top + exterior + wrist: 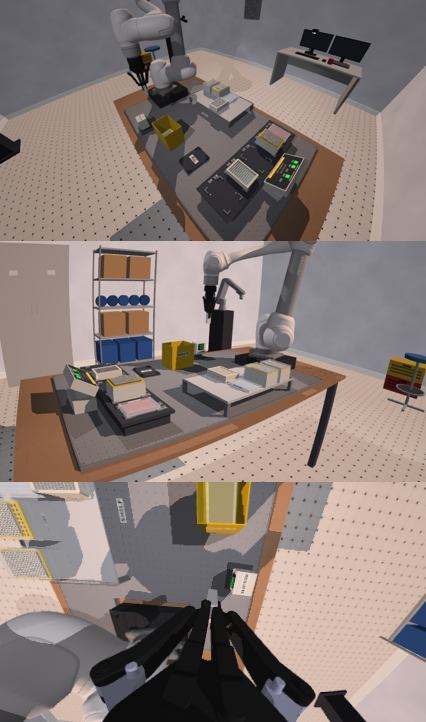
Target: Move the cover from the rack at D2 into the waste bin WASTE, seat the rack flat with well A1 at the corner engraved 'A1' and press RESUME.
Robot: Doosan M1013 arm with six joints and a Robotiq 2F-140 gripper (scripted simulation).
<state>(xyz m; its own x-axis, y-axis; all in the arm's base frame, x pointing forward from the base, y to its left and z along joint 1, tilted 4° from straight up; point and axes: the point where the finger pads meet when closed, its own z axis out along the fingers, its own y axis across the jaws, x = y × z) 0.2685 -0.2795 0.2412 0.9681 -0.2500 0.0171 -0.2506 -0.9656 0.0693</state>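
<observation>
My gripper is now 2 cm past the resume key box, 7 cm to the left of it and 21 cm above it. Round my hand: reservoir: 68 cm ahead, 2 cm to the right, 21 cm below; then yellow waste bin: 20 cm ahead, 5 cm to the right, 24 cm below; then shelf: 26 cm ahead, 43 cm to the left, 22 cm below.
</observation>
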